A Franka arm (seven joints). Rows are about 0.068 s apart.
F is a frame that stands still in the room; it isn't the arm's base.
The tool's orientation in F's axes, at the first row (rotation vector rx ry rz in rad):
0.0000 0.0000 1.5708
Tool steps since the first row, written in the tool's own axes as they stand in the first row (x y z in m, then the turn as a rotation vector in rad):
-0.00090 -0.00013 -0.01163 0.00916 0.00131 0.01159
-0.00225 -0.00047 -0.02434 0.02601 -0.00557 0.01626
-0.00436 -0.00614 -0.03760 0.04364 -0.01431 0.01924
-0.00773 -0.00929 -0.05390 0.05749 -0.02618 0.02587
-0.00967 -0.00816 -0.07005 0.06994 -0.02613 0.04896
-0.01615 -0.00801 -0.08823 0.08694 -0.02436 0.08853
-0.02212 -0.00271 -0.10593 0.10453 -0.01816 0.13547
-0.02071 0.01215 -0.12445 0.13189 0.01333 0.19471
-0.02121 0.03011 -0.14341 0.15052 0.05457 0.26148
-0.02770 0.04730 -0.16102 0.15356 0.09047 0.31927
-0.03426 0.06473 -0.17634 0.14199 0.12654 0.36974
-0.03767 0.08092 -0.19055 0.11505 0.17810 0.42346
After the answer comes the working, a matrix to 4 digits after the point.
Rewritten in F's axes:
0.00013 -0.00090 -0.01163 -0.00131 0.00916 0.01159
0.00047 -0.00225 -0.02434 0.00557 0.02601 0.01626
0.00614 -0.00436 -0.03760 0.01431 0.04364 0.01924
0.00929 -0.00773 -0.05390 0.02618 0.05749 0.02587
0.00816 -0.00967 -0.07005 0.02613 0.06994 0.04896
0.00801 -0.01615 -0.08823 0.02436 0.08694 0.08853
0.00271 -0.02212 -0.10593 0.01816 0.10453 0.13547
-0.01215 -0.02071 -0.12445 -0.01333 0.13189 0.19471
-0.03011 -0.02121 -0.14341 -0.05457 0.15052 0.26148
-0.04730 -0.02770 -0.16102 -0.09047 0.15356 0.31927
-0.06473 -0.03426 -0.17634 -0.12654 0.14199 0.36974
-0.08092 -0.03767 -0.19055 -0.17810 0.11505 0.42346

The tool's axes in the first row as the columns of a matrix, in F's axes (rounded; the answer above uses it unrounded):
0.0000 -1.0000 0.0000
1.0000 0.0000 0.0000
0.0000 0.0000 1.0000

